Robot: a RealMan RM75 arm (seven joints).
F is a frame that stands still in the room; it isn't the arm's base.
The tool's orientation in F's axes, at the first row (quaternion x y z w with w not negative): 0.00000, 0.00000, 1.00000, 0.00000
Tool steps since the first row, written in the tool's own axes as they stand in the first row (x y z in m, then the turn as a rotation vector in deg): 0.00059, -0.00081, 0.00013, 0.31, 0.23, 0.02; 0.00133, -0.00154, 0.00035, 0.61, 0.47, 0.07; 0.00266, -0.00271, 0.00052, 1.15, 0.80, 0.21; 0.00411, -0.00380, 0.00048, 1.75, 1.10, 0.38; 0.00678, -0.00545, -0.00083, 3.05, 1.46, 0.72; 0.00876, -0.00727, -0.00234, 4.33, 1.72, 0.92; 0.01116, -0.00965, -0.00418, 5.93, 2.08, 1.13; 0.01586, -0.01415, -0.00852, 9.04, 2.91, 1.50; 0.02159, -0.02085, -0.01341, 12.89, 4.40, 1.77; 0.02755, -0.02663, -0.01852, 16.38, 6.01, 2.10; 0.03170, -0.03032, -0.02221, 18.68, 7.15, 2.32; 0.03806, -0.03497, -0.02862, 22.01, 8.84, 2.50
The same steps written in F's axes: -0.00059, 0.00081, 0.00013, -0.31, -0.23, 0.02; -0.00133, 0.00154, 0.00035, -0.61, -0.47, 0.07; -0.00266, 0.00271, 0.00052, -1.15, -0.80, 0.21; -0.00411, 0.00380, 0.00048, -1.75, -1.10, 0.38; -0.00678, 0.00545, -0.00083, -3.05, -1.46, 0.72; -0.00876, 0.00727, -0.00234, -4.33, -1.72, 0.92; -0.01116, 0.00965, -0.00418, -5.93, -2.08, 1.13; -0.01586, 0.01415, -0.00852, -9.04, -2.91, 1.50; -0.02159, 0.02085, -0.01341, -12.89, -4.40, 1.77; -0.02755, 0.02663, -0.01852, -16.38, -6.01, 2.10; -0.03170, 0.03032, -0.02221, -18.68, -7.15, 2.32; -0.03806, 0.03497, -0.02862, -22.01, -8.84, 2.50
